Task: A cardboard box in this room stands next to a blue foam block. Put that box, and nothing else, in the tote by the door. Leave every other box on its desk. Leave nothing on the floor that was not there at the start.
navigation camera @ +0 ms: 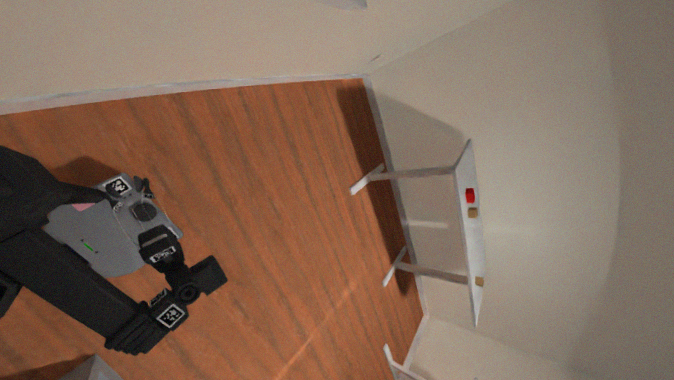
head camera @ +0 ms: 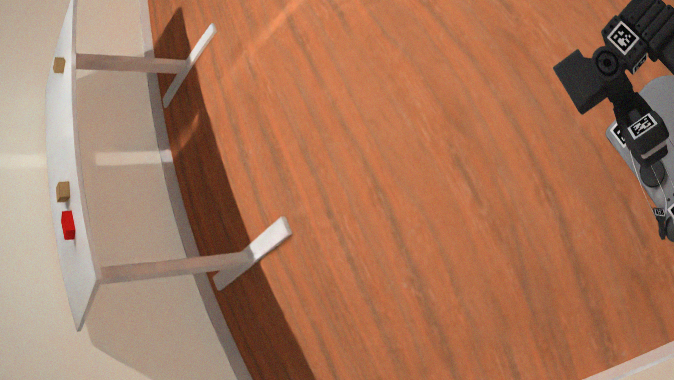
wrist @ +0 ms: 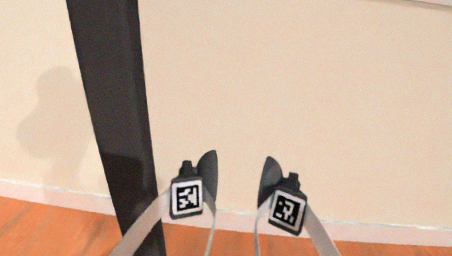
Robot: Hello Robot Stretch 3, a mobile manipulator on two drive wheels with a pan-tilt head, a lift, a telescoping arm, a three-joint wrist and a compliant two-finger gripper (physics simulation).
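Places are measured from the robot's base along level axes (x ahead, y left, z up), in millimetres.
Pixels of known places: gripper, fingertip midpoint: (navigation camera: 121,180); robot's base, origin of the base link: (navigation camera: 144,211) (head camera: 650,171).
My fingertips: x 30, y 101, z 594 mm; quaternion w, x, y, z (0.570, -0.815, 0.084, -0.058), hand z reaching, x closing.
Ahead of a thing's pixels: the offset from my fingertips to its top centre. Level surfaces: height alone.
A small brown cardboard box @(dx +1348, dy -1221, dz +407 mm) (head camera: 62,191) (navigation camera: 473,213) stands beside a red block @(dx +1371, dy -1077, dz +402 mm) (head camera: 68,225) (navigation camera: 470,195) on a white desk @(dz +357 mm) (head camera: 61,130) (navigation camera: 474,245) against the wall. A second brown box (head camera: 59,65) (navigation camera: 479,281) stands apart toward the desk's other end. No blue foam block shows in these views, nor does a tote that I can make out. My gripper (wrist: 239,171) is open and empty in the wrist view, with wall and floor behind it. It is far from the desk, close to my base; the head view cuts off part of it.
The desk's white legs and feet (head camera: 272,240) (navigation camera: 367,182) reach onto the wooden floor. Part of another white stand (navigation camera: 389,356) shows at the lower right of the navigation view. A grey object (navigation camera: 95,370) shows at its lower left edge. A dark upright bar (wrist: 117,100) crosses the wrist view.
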